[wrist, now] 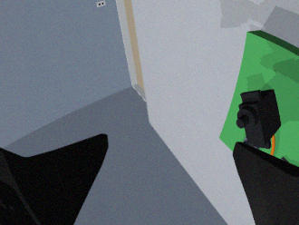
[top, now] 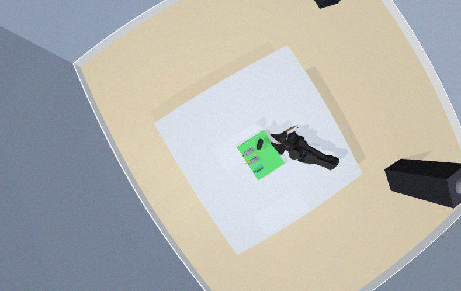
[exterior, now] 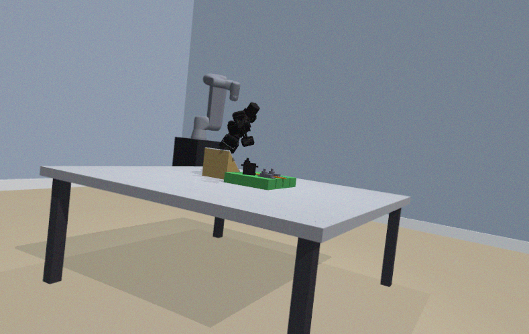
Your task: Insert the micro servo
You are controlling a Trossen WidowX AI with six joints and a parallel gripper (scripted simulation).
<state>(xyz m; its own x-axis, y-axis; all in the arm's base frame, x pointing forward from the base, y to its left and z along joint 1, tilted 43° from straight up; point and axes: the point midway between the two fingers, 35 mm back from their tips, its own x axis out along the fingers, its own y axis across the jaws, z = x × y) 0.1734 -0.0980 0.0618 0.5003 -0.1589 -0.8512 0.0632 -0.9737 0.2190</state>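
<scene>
Right now the green deck is 3 cm ahead of my gripper tip, 9 cm to the left of it and 20 cm below it.
</scene>
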